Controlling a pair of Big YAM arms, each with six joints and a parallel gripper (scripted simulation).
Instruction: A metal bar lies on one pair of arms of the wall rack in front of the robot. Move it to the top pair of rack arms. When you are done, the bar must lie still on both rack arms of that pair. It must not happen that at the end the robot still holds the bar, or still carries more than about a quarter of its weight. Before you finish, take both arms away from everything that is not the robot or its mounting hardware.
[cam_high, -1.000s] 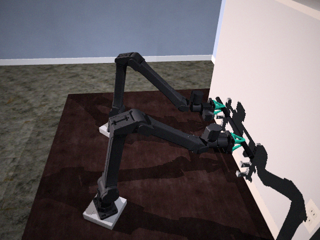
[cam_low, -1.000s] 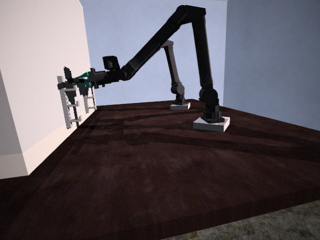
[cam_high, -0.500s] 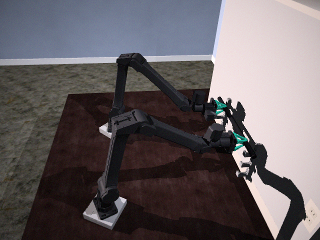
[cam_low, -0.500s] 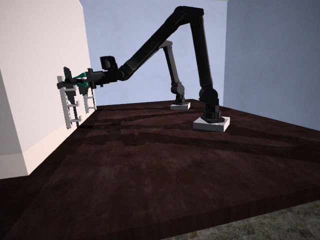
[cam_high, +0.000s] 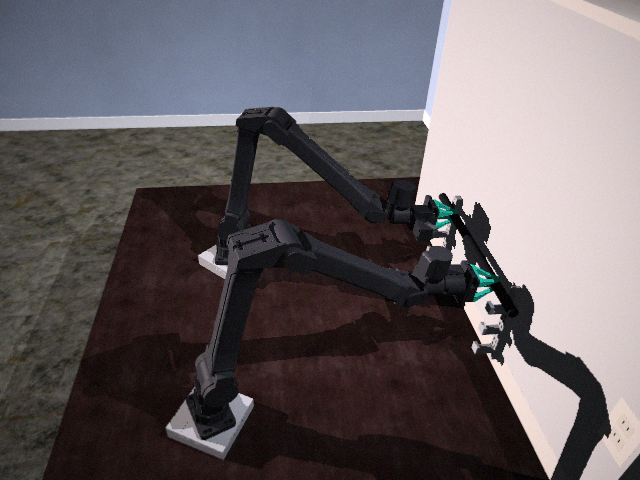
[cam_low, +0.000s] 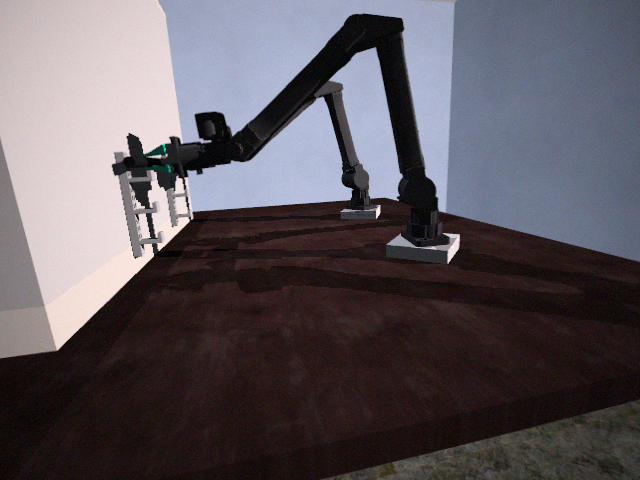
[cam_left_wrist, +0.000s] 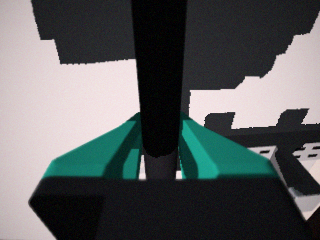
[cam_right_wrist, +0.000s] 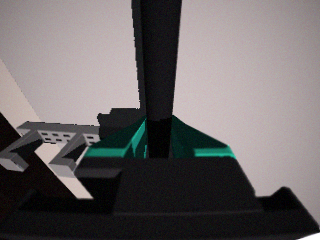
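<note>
My left gripper is now 10 mm short of the dark metal bar and 150 mm to the left of it. The rest, counted from my left hand: white wall (200 mm ahead, 170 mm to the right, 180 mm above).
My right gripper is now 15 cm to the right of the dark metal bar and 1 cm past it. The rest, counted from my right hand: white wall (18 cm ahead, 18 cm above, 13 cm to the left).
</note>
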